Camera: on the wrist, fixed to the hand. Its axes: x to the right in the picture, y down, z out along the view.
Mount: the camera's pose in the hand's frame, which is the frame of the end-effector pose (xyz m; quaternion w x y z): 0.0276 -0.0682 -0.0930 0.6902 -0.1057 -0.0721 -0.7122
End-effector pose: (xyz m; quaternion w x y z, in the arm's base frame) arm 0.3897 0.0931 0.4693 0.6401 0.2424 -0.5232 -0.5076
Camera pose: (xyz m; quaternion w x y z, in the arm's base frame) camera 0.4461 0.0226 0.3925 0.0682 0.4357 -0.1810 -0.8791
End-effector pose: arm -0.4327 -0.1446 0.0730 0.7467 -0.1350 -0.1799 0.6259
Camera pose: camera -0.3274 -0.1275 0.0213 0.9340 0.0011 -0.3403 -0.1091
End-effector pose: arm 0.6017 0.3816 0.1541 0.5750 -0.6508 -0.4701 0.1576
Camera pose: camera 0.6557 0.3406 0.2514 0.4064 -0.1638 -0.8461 -0.3035
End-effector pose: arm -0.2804 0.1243 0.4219 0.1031 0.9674 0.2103 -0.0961
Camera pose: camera -0.2716 0.2180 0.4940 0.1201 0.5001 0.8369 -0.1873
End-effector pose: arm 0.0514 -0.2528 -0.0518 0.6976 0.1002 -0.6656 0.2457
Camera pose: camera 0.1655 -0.2622 -0.0208 0.6191 0.4872 -0.4643 -0.4048
